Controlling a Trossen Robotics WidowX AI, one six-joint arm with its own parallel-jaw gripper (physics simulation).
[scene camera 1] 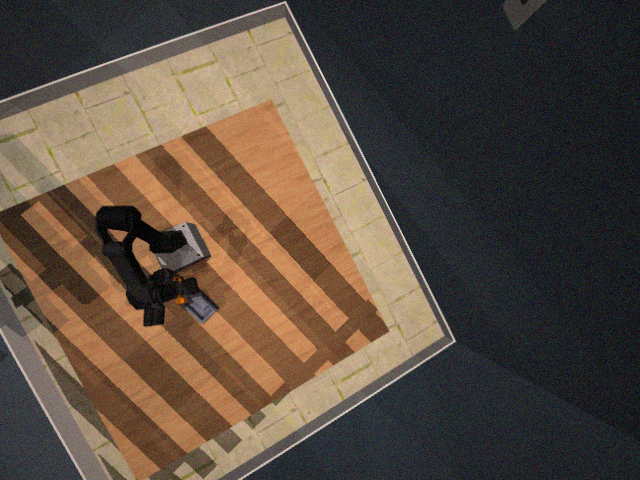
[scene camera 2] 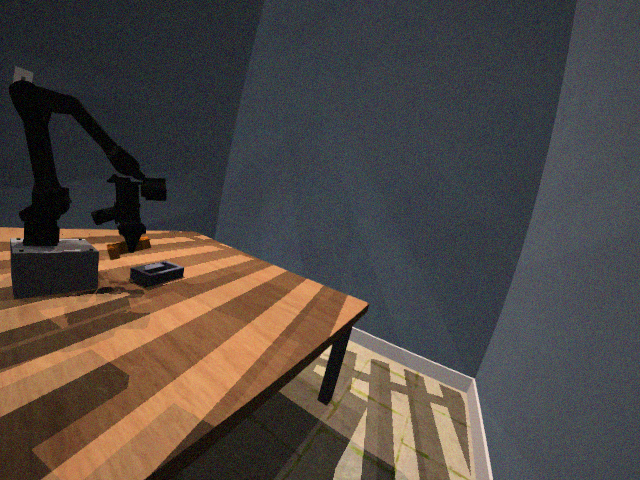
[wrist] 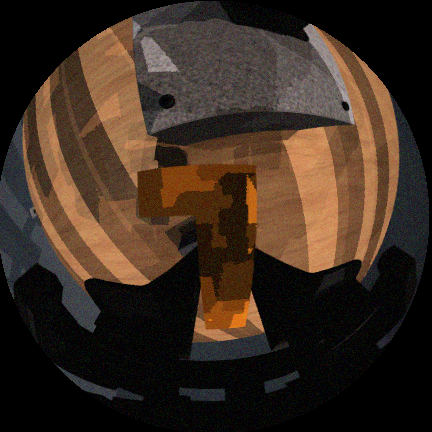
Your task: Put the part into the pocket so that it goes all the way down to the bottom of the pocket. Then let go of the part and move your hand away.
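Where they show: gripper, fingertip midpoint: point(scene camera 1: 181, 290) point(scene camera 2: 131, 251) point(wrist: 221, 249); arm's base, origin of the base link: point(scene camera 1: 176, 240) point(scene camera 2: 40, 243).
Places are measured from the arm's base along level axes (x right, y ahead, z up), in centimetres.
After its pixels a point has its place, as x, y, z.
My gripper point(scene camera 1: 177, 289) {6.9, 20.0, -0.8} point(scene camera 2: 129, 236) point(wrist: 221, 249) {6.9, 20.0, -0.8} is shut on the orange L-shaped part point(scene camera 1: 180, 300) {7.0, 23.3, 3.4} point(scene camera 2: 127, 247) {8.2, 18.6, 0.8} point(wrist: 225, 217) {6.4, 16.3, 1.4}. It holds the part by its long leg, with the short arm pointing sideways. The pocket point(scene camera 1: 200, 307) {5.7, 29.9, -6.8} point(scene camera 2: 156, 273) {11.7, 26.2, -6.9} is a small dark grey-blue block with a rectangular recess, lying on the striped wooden table point(scene camera 1: 270, 200) {-41.9, -2.2, -10.4} point(scene camera 2: 223, 333) {45.3, 28.7, -10.5}. In the overhead view the part sits at the pocket's left end. In the side view it hangs low, just behind the pocket. In the wrist view the part hides nearly all of the pocket.
The arm's grey base block point(scene camera 1: 189, 250) {-2.7, 6.0, -0.2} point(scene camera 2: 87, 271) {9.7, 8.9, -5.2} point(wrist: 241, 76) {4.0, 8.8, 0.0} stands close beside the pocket. The table edge and one leg point(scene camera 2: 332, 367) are at the right, above a tiled floor point(scene camera 1: 385, 267). Dark walls surround the room.
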